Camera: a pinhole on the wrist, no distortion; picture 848 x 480 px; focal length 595.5 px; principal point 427.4 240.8 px. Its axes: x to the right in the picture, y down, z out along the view. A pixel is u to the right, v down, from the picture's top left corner.
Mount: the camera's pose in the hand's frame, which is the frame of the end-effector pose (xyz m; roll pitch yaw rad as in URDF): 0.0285 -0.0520 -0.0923 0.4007 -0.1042 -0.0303
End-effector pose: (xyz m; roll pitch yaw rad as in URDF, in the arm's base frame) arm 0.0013 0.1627 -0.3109 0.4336 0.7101 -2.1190
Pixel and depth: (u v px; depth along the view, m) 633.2 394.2 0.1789
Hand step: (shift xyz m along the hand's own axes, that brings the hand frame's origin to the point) 0.0701 -0.0806 0.0958
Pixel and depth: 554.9 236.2 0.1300
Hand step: 0.0422 -0.1041 0.0293
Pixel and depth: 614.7 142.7 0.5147
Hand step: 0.1352 -0.3342 0.3630
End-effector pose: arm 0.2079 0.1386 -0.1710 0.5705 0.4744 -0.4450
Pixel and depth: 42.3 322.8 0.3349
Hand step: -0.2234 -0.1326 0.2098
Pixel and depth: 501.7 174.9 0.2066
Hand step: 0.0322 -0.1538 0.0907
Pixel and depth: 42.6 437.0 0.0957
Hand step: -0.0437 -0.0581 0.0011
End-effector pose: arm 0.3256 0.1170 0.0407 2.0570 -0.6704 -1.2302
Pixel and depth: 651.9 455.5 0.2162
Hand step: 0.0853 -0.0663 0.1444
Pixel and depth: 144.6 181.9 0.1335
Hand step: -0.0487 -0.1139 0.0182
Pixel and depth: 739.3 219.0 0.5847
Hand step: 0.2703 -0.3072 0.4667
